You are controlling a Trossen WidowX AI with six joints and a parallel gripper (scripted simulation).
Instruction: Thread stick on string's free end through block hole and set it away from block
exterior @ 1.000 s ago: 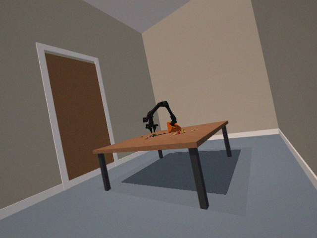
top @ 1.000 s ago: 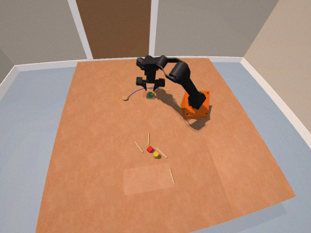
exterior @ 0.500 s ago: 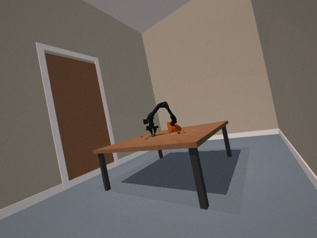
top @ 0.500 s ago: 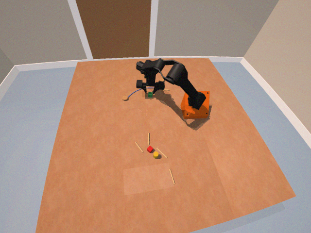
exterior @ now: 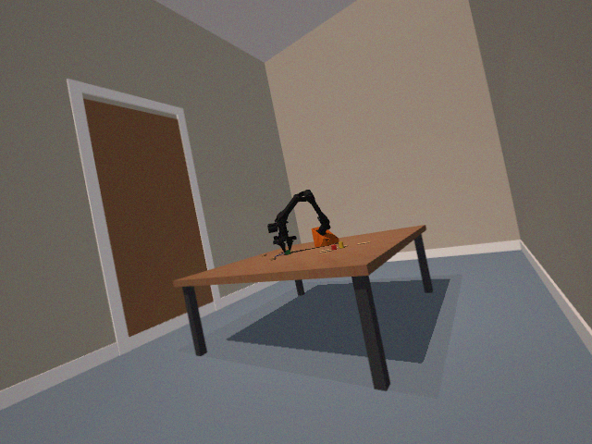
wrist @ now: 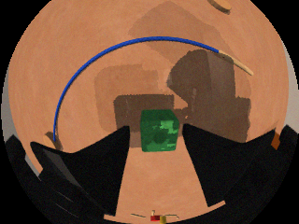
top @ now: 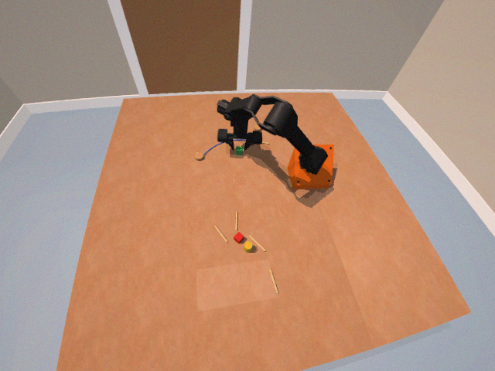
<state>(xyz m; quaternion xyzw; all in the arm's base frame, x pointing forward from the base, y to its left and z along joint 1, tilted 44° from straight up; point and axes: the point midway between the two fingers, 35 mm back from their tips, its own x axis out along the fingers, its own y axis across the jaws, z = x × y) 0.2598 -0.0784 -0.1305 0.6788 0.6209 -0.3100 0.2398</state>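
The thin wooden stick lies 100 mm behind my gripper tip, 60 mm to the right of it and 10 mm below it. The rest, counted from my gripper tip: round wooden button: 180 mm ahead, 20 mm to the left, 10 mm below; then green block: right at my gripper tip; then red cube: 40 mm ahead, 410 mm to the left.
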